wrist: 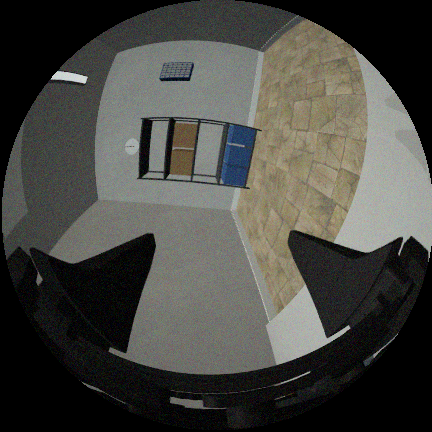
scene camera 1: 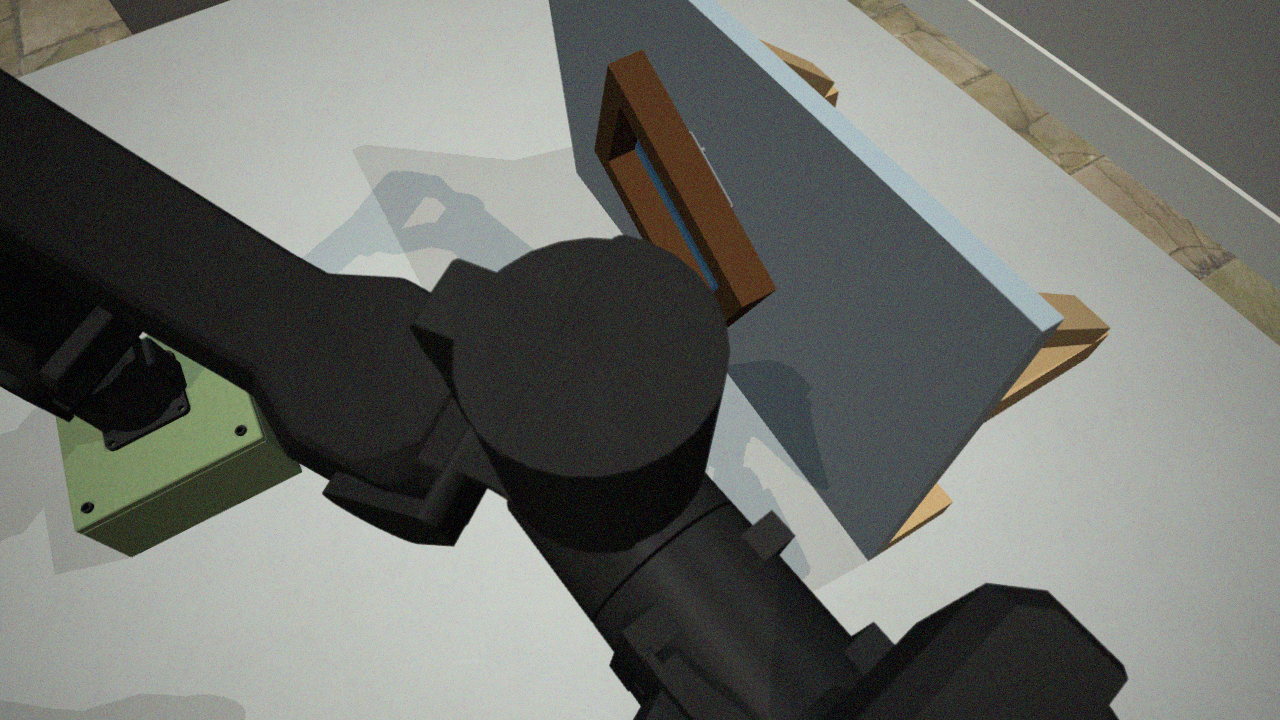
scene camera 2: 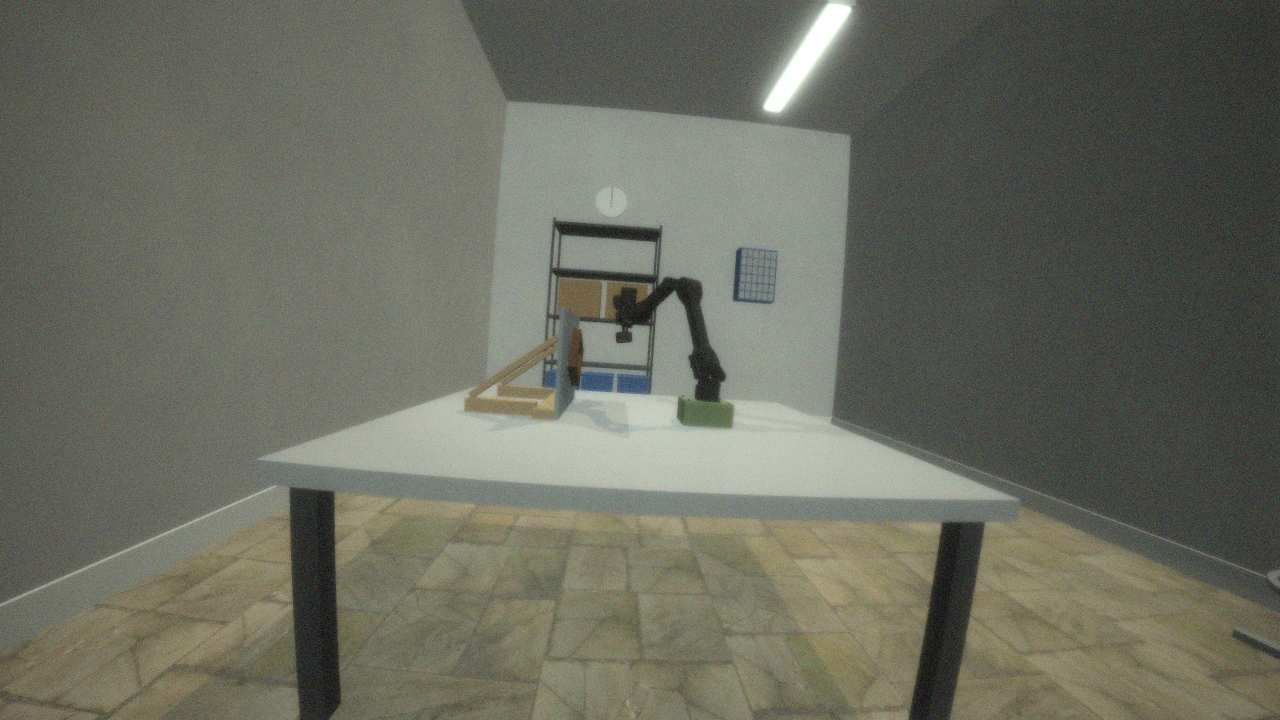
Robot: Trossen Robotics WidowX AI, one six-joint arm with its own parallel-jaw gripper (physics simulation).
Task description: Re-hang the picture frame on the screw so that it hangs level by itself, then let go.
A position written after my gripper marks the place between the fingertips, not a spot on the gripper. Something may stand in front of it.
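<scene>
Open and holding nothing: my gripper [wrist: 223, 239]. A brown picture frame [scene camera 1: 676, 201] is visible; in the wrist view the brown picture frame is out of frame. A grey wall panel [scene camera 1: 894, 332] appears, and again as the grey wall panel [scene camera 2: 564, 392]. A wooden stand [scene camera 1: 1082, 331] is likewise visible, the same wooden stand [scene camera 2: 545, 410].
</scene>
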